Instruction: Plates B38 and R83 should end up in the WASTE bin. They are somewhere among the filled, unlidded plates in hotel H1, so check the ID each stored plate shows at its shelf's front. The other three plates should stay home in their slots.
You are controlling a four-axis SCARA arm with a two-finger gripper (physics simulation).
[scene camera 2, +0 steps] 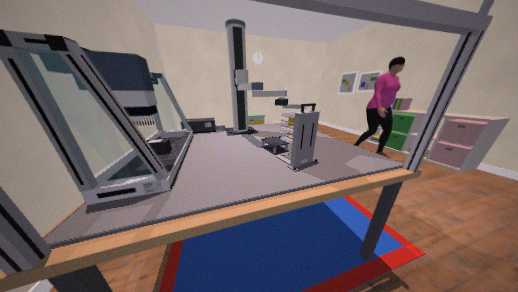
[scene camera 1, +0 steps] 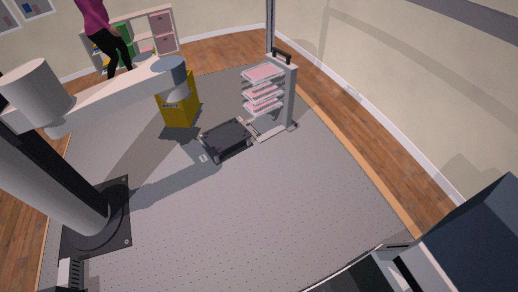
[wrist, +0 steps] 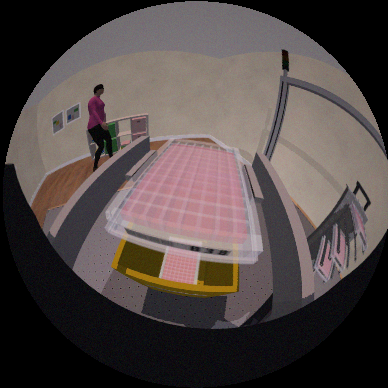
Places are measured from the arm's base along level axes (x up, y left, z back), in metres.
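Pixels of known places: gripper, between the fingertips: (wrist: 200,149); arm's base, origin of its link: (scene camera 2: 241,131) (scene camera 1: 96,218).
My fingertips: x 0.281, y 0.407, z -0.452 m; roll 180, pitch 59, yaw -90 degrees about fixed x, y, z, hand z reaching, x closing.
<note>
For each thing: its top centre in the pictures, then the offset to it from my fingertips. "pt": a spot on its surface instead.
- plate B38, centre of its top: (wrist: 195,166) dx -0.004, dy -0.020, dz +0.012 m
- yellow WASTE bin, centre of its top: (wrist: 184,214) (scene camera 1: 172,79) dx -0.069, dy -0.014, dz +0.017 m
- pink plate, centre of its top: (wrist: 180,261) dx -0.248, dy -0.009, dz +0.020 m
- top plate, centre of its top: (scene camera 1: 262,70) dx -0.003, dy -0.238, dz -0.290 m
- middle plate, centre of its top: (wrist: 341,244) (scene camera 1: 262,90) dx -0.087, dy -0.238, dz -0.290 m
- lower plate, centre of its top: (wrist: 327,255) (scene camera 1: 263,102) dx -0.143, dy -0.238, dz -0.290 m
- framed machine, a spot on its surface: (scene camera 2: 120,75) pt dx +0.155, dy -0.931, dz -0.326 m
My gripper (wrist: 200,149) (scene camera 2: 286,104) is shut on plate B38 (wrist: 187,200), a pink-filled plate whose ID shows faintly on its front edge. It holds the plate level above the yellow WASTE bin (scene camera 1: 172,117) (wrist: 220,288). In the wrist view, part of another pink plate (wrist: 180,267) shows inside the bin below; its ID is not visible. Hotel H1 (scene camera 1: 291,95) (scene camera 2: 304,137) stands apart from the gripper, at the right in the wrist view. It holds a top plate (scene camera 1: 262,73), a middle plate (scene camera 1: 263,92) and a lower plate (scene camera 1: 263,105); their IDs are not readable. The arm hides the gripper in scene camera 1.
A low black stand (scene camera 1: 226,137) (scene camera 2: 275,143) is between the bin and the hotel. The arm's column (scene camera 2: 239,75) rises from its base. A framed machine (scene camera 2: 120,75) stands at the left in scene camera 2. A person (scene camera 1: 97,25) (scene camera 2: 384,95) (wrist: 97,117) is beyond the table.
</note>
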